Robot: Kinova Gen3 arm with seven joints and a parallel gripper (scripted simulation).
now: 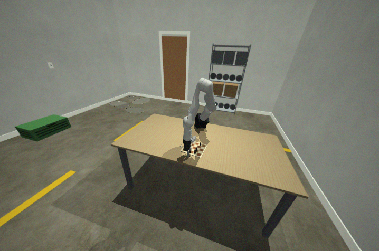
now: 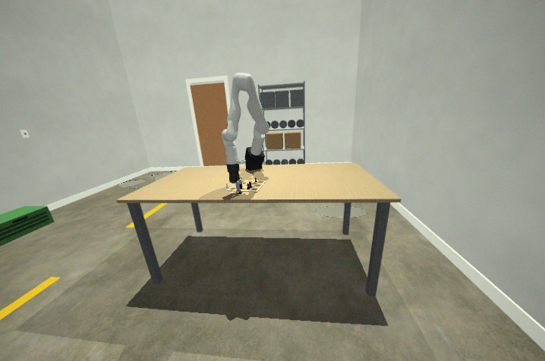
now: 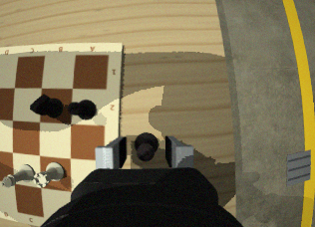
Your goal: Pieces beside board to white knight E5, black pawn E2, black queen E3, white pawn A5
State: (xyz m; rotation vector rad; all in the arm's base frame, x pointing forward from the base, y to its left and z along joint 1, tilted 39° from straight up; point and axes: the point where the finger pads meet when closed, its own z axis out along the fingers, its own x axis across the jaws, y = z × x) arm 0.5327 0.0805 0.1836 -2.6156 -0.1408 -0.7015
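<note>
My gripper is now 1 cm above the black queen. The rest, counted from my hand: black pawn (22 cm behind, 2 cm below); chessboard (14 cm behind, 4 cm below, 3 cm to the right); white pawn (16 cm to the right, 7 cm behind, 2 cm below).
</note>
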